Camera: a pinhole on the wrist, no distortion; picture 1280 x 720 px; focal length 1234.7 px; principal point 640.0 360.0 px. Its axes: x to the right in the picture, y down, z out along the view. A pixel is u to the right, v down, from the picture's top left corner.
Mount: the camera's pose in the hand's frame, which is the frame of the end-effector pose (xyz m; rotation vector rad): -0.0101 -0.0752 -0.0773 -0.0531 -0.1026 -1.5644
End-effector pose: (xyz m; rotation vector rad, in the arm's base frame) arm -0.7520 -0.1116 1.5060 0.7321 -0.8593 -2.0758
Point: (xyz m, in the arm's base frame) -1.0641 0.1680 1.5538
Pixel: 1237.9 228.9
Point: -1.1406 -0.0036 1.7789
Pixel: 616.7 571.0
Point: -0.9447 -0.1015 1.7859
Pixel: 145.8 548.2
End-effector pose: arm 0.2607 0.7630 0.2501 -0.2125 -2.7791 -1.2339
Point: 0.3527 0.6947 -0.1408
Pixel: outside the picture
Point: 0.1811 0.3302 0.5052
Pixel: behind the camera
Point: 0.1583 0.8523 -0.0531
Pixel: 1149.5 678.5
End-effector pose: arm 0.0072 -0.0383 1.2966 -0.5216 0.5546 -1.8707
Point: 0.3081 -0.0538 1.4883
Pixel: 221.7 230.5
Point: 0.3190 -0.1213 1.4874
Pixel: 156.5 402.3
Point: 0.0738 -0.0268 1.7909
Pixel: 1208.6 458.3
